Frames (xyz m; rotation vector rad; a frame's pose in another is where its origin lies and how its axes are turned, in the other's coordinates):
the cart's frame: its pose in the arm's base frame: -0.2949 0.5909 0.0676 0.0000 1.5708 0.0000
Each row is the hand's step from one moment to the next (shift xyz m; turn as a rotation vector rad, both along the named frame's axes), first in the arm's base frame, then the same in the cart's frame.
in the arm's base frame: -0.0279 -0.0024 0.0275 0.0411 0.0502 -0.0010
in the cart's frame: -0.0275 -0.0024 -0.0279 0.0010 0.0502 0.0411
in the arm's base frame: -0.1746 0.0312 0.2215 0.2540 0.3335 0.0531
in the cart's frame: -0.2215 0.0312 -0.1746 -0.0531 0.3335 0.2540
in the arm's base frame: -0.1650 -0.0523 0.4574 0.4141 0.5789 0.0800
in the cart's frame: -0.4574 -0.0523 -0.1650 -0.0800 0.5789 0.4141
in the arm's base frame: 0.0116 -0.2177 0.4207 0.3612 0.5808 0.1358
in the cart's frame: -0.4207 -0.2177 0.0116 -0.1358 0.5808 0.3612
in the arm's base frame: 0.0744 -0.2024 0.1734 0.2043 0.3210 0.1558
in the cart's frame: -0.1734 -0.2024 0.0744 -0.1558 0.3210 0.2043
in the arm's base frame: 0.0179 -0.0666 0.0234 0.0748 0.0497 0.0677
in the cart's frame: -0.0234 -0.0666 0.0179 -0.0677 0.0497 0.0748
